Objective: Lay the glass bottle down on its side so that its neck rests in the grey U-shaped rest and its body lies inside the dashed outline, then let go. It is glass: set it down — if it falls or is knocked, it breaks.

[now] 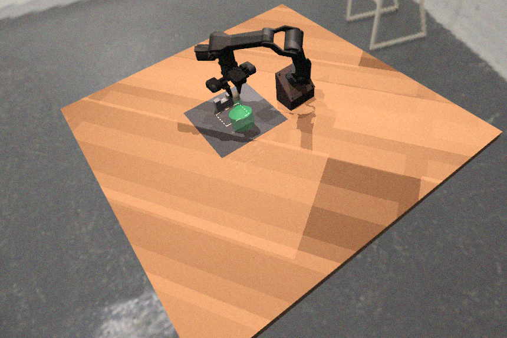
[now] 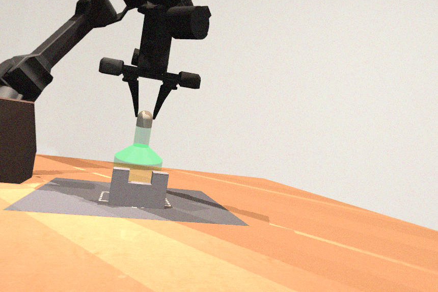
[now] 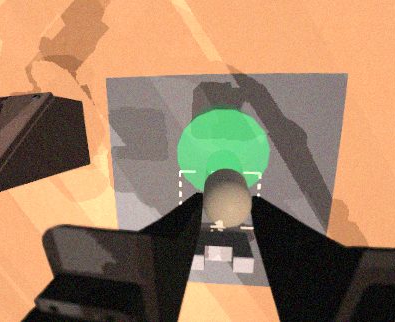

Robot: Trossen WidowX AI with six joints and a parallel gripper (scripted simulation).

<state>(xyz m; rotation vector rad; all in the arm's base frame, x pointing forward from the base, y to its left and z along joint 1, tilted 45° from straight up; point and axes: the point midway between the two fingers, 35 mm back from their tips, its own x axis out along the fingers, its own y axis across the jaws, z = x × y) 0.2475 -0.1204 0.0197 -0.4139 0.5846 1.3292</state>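
My gripper tip is 10 mm to the right of the green glass bottle and 50 mm above it. Round my gripper tip: grey mat (10 mm behind, 50 mm to the right, 150 mm below).
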